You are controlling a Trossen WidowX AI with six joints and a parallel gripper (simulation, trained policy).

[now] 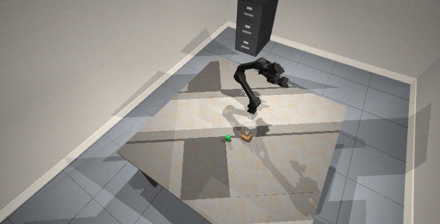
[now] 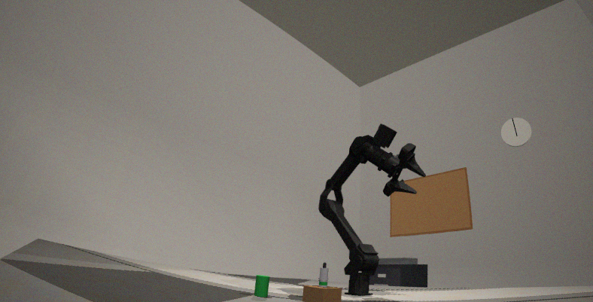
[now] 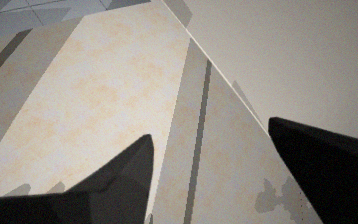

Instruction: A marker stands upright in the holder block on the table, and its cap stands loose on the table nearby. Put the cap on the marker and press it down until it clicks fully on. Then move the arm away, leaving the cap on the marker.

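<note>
Right now the green cap is 400 mm ahead of my gripper tip, 310 mm below it and 210 mm to the right of it. Also, from my gripper tip: holder block: 320 mm below, 310 mm ahead, 110 mm to the right.
</note>
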